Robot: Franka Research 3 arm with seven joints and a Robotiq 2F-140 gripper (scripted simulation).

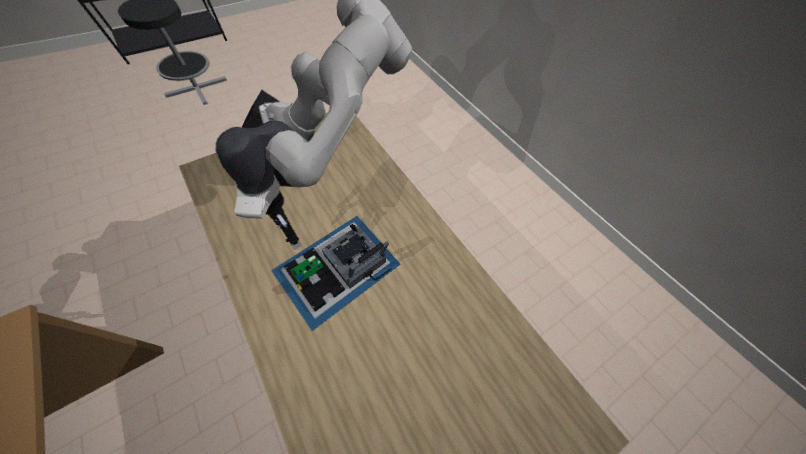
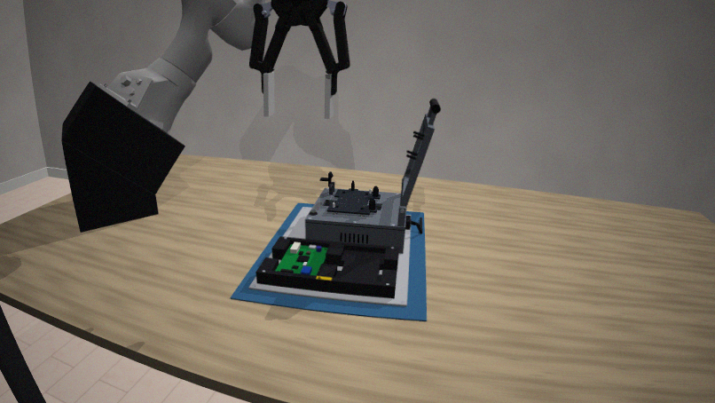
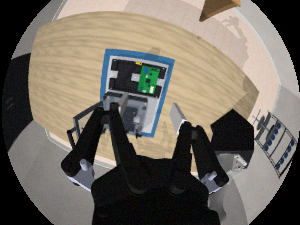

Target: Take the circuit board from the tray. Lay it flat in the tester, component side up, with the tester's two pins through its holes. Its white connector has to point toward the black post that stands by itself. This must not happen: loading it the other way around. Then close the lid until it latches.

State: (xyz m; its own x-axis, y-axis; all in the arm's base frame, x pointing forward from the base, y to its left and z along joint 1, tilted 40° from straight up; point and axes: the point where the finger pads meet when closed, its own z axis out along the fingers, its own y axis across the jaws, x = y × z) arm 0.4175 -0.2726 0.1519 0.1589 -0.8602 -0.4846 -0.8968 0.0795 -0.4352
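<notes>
My hand is 270 mm above the green circuit board. From my hand the other things lie so: tester lid 200 mm to the left, 150 mm ahead, 100 mm below.
</notes>
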